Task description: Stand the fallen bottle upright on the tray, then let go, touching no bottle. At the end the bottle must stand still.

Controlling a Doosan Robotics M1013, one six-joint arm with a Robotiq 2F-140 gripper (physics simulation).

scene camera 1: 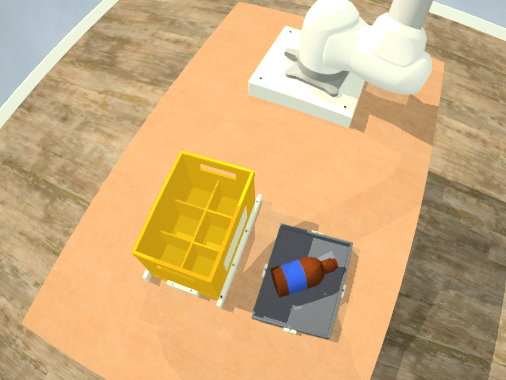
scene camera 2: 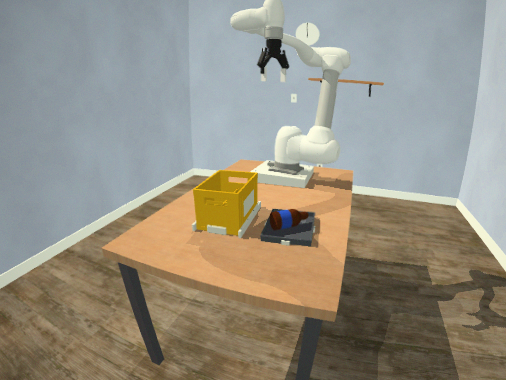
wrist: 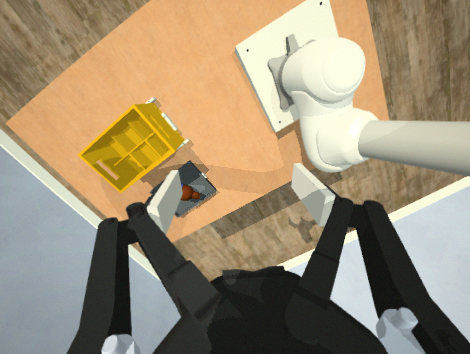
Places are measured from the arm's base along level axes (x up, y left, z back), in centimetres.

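Pixels of known places: gripper, fingertip midpoint: point(scene camera 2: 273, 81) point(wrist: 237, 178); arm's base, link origin: point(scene camera 1: 320, 70) point(scene camera 2: 286, 169) point(wrist: 296, 76).
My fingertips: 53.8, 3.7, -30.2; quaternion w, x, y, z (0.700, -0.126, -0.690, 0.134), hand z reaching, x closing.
Note:
Ahead of a thing's pixels: the offset from my fingertips to its top centre, as dx, dy, dz.
A brown bottle {-51.1, +21.4, -31.5} point(scene camera 1: 314, 271) point(scene camera 2: 295, 218) point(wrist: 187, 193) with a blue label lies on its side in the dark grey tray {-56.4, +21.7, -32.6} point(scene camera 1: 311, 325) point(scene camera 2: 287, 240) point(wrist: 209, 192). In scene camera 1 its neck points right and slightly up, its base left. In the wrist view my left finger hides part of the bottle and of the tray. My gripper point(scene camera 2: 273, 77) point(wrist: 237, 178) is open and empty, pointing down high above the table, well away from the bottle. The gripper does not show in scene camera 1.
A yellow crate {-41.4, -5.6, -35.2} point(scene camera 1: 217, 285) point(scene camera 2: 215, 215) point(wrist: 107, 172) with empty compartments stands beside the tray, left of it in both scene views, between white rails {-56.0, +4.1, -33.3} point(scene camera 1: 239, 252). The arm's white base plate point(scene camera 1: 300, 106) point(scene camera 2: 280, 176) point(wrist: 260, 90) is at the table's far end.

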